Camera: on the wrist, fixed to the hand. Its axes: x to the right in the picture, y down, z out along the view.
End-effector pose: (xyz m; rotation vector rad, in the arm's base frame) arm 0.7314 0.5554 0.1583 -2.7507 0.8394 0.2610
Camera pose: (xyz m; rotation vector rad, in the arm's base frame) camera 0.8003 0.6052 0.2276 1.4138 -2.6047 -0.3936
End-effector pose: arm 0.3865 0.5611 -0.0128 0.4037 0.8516 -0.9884
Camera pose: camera 0.2860 0.5439 -0.0530 0.7569 0.4680 0.5786
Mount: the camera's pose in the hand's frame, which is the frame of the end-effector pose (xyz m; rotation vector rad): 0.0136 -0.0920 -0.0581 -0.2036 0.1116 1.5789
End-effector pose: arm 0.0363 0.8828 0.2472 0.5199 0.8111 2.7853
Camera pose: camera 0.0095 0.9351 0.1546 -0.6052 0.0329 -1.7629
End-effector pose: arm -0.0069 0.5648 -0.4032 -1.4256 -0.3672 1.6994
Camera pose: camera 0.0848 0.6117 -0.3657 1.5911 -0.7211 -2.0394
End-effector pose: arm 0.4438 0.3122 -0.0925 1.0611 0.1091 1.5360
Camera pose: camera 0.4754 0.3781 -0.1743 -0.8241 1.0002 -2.8307
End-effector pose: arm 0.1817 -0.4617 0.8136 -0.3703 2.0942 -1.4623
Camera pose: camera 0.1290 -0.4578 0.9097 1.0947 1.6866 -0.2864
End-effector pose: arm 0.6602 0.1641 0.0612 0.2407 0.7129 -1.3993
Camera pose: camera 0.5547 0.1680 0.0315 0.5526 0.4907 0.1891
